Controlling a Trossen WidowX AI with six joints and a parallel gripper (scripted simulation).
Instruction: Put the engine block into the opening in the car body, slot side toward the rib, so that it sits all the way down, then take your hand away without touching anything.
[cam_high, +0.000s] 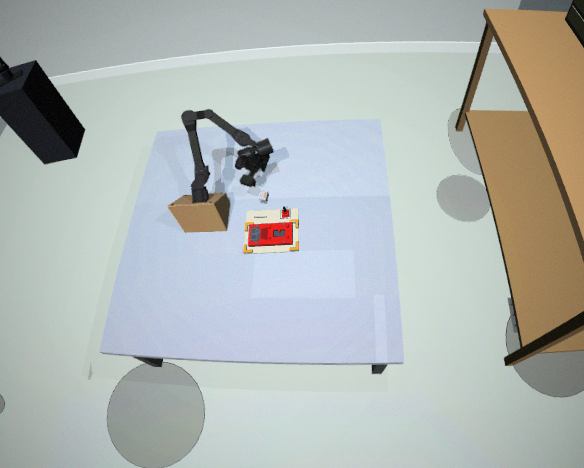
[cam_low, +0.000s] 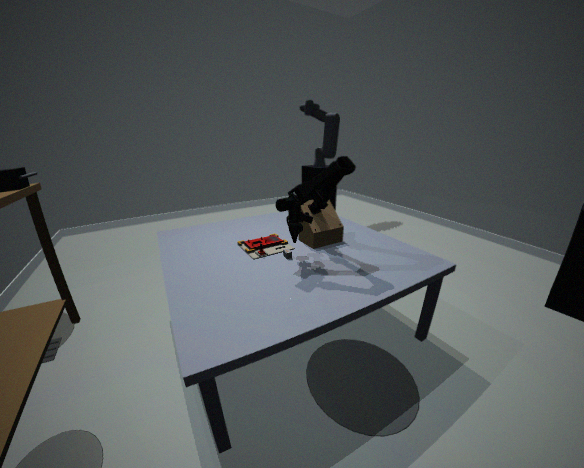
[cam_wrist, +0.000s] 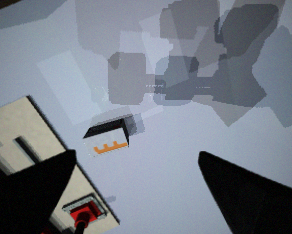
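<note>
My gripper tip is now 100 mm above the engine block, 40 mm to the left of it and 10 mm short of it. Round my gripper tip: cream base plate 240 mm to the right, 100 mm below, 40 mm ahead.
</note>
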